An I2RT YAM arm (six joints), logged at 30 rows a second.
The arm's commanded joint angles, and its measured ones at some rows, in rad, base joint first. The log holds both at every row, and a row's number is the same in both.
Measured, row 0:
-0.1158, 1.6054, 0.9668, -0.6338, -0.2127, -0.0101
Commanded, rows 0 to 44:
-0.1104, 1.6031, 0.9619, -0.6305, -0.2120, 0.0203
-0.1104, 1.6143, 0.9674, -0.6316, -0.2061, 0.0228
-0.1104, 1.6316, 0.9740, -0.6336, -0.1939, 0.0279
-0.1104, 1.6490, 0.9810, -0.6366, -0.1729, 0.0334
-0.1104, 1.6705, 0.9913, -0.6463, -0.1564, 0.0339
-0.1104, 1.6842, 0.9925, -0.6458, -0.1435, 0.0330
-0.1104, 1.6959, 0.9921, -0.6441, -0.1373, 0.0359
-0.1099, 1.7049, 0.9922, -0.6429, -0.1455, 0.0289
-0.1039, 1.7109, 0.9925, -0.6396, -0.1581, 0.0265
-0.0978, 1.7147, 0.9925, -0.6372, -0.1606, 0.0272
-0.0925, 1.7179, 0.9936, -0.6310, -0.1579, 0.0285
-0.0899, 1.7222, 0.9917, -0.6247, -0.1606, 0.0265
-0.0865, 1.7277, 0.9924, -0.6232, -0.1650, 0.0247
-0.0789, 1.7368, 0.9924, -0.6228, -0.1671, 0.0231
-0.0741, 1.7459, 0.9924, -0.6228, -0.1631, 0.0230
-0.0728, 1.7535, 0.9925, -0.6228, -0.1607, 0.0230
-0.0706, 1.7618, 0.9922, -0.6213, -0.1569, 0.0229
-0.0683, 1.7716, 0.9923, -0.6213, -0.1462, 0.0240
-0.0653, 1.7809, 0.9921, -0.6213, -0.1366, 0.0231
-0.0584, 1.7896, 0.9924, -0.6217, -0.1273, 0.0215
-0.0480, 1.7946, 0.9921, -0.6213, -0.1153, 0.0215
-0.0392, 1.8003, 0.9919, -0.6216, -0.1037, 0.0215
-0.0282, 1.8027, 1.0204, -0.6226, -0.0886, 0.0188
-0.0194, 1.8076, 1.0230, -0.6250, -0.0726, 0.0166
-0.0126, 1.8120, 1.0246, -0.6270, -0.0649, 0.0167
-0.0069, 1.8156, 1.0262, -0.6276, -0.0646, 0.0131
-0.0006, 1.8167, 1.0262, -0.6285, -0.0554, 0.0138
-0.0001, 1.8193, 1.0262, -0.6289, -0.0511, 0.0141
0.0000, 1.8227, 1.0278, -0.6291, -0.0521, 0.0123
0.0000, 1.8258, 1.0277, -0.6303, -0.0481, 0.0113
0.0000, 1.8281, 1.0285, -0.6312, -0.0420, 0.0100
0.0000, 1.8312, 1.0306, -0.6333, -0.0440, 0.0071
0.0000, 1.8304, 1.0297, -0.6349, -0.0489, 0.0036
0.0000, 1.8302, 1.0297, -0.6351, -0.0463, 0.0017
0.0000, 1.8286, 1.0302, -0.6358, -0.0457, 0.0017
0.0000, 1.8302, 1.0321, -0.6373, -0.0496, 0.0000
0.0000, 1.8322, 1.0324, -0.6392, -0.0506, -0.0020
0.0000, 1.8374, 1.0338, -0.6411, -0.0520, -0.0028
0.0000, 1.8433, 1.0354, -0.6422, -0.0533, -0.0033
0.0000, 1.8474, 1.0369, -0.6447, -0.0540, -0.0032
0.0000, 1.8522, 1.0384, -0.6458, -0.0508, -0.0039
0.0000, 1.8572, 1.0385, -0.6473, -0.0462, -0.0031
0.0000, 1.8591, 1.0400, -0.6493, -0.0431, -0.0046
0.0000, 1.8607, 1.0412, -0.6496, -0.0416, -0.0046
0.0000, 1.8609, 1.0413, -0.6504, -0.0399, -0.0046
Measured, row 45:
-0.0021, 1.8076, 1.0668, -0.6781, 0.0162, 0.0147
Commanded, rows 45 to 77:
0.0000, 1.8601, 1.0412, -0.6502, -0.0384, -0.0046
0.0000, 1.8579, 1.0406, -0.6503, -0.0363, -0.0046
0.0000, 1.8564, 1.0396, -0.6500, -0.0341, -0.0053
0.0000, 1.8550, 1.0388, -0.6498, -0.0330, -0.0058
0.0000, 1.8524, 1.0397, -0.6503, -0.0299, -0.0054
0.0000, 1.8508, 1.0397, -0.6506, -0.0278, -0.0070
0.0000, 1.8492, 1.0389, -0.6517, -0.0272, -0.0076
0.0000, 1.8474, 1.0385, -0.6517, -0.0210, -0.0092
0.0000, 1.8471, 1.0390, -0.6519, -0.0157, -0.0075
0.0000, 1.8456, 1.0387, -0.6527, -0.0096, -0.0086
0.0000, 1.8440, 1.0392, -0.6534, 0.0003, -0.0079
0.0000, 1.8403, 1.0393, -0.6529, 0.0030, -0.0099
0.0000, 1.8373, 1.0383, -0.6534, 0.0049, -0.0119
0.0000, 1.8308, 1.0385, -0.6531, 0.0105, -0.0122
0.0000, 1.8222, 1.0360, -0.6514, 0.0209, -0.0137
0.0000, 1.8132, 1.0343, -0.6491, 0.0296, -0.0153
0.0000, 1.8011, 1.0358, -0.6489, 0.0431, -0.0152
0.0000, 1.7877, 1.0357, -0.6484, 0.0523, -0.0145
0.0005, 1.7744, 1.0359, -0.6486, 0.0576, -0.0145
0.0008, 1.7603, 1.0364, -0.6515, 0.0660, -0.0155
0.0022, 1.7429, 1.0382, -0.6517, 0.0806, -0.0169
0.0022, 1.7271, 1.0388, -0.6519, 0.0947, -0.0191
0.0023, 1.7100, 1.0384, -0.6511, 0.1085, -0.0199
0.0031, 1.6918, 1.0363, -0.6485, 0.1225, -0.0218
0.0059, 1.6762, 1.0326, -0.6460, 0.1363, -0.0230
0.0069, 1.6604, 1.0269, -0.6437, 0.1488, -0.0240
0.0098, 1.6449, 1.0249, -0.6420, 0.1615, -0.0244
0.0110, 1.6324, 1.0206, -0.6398, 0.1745, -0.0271
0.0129, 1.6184, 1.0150, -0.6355, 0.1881, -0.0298
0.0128, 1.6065, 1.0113, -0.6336, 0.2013, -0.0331
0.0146, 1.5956, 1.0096, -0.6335, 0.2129, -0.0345
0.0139, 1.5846, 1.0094, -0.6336, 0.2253, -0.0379
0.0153, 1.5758, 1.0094, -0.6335, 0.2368, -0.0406
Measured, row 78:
0.0116, 1.6016, 1.0100, -0.6334, 0.1684, -0.0299
